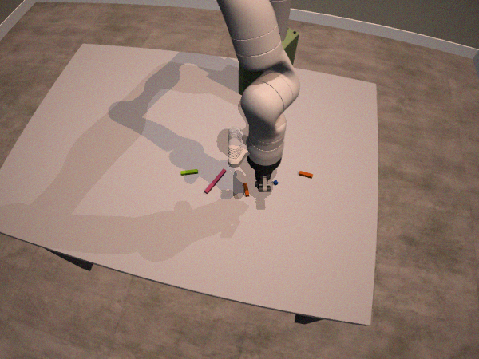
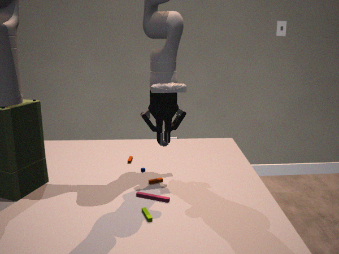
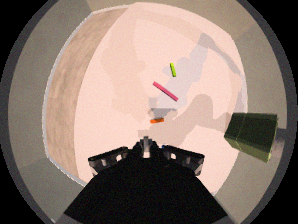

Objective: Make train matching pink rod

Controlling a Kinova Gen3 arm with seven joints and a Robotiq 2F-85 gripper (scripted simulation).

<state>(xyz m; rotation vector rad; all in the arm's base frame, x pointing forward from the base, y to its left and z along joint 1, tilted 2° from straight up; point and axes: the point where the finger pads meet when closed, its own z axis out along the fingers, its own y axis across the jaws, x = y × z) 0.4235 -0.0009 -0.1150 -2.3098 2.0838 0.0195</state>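
My gripper is now 6 cm past the blue rod, 5 cm to the right of it and 11 cm above it. The rest, counted from my hand: grey rod: 1 cm below; then pink rod: 5 cm behind, 13 cm to the right, 11 cm below; then lime rod: 7 cm behind, 21 cm to the right, 11 cm below.
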